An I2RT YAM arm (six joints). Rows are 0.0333 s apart.
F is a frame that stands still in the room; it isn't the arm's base.
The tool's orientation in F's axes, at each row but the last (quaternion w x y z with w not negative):
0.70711 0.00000 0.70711 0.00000
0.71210 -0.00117 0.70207 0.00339
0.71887 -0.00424 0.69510 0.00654
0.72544 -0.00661 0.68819 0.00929
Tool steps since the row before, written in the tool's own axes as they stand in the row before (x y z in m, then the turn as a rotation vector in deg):
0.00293 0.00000 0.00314 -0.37 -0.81 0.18
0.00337 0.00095 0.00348 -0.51 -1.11 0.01
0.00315 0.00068 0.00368 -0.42 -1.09 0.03
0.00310 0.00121 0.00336 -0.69 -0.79 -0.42
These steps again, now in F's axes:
0.00314 0.00000 -0.00293 0.18 -0.81 0.37
0.00352 0.00098 -0.00332 0.01 -1.11 0.51
0.00377 0.00075 -0.00302 0.03 -1.09 0.42
0.00349 0.00130 -0.00291 -0.44 -0.80 0.66

